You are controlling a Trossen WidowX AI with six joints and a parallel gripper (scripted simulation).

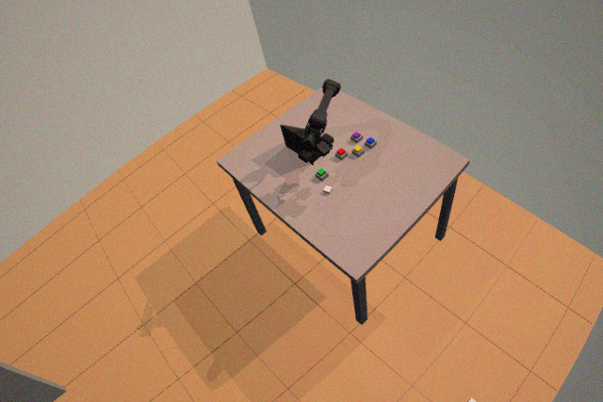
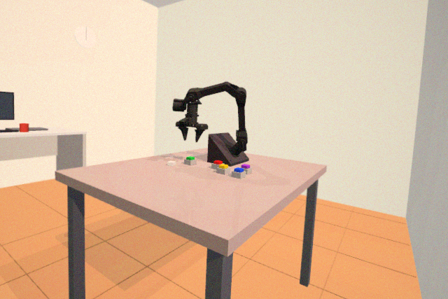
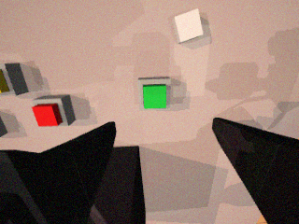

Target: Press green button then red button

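My gripper tip is 9 cm above the green button. From my gripper tip the other things lie so: small white block (9 cm ahead, 4 cm to the right, 11 cm below); yellow button (2 cm ahead, 24 cm to the left, 9 cm below); red button (3 cm behind, 17 cm to the left, 9 cm below).
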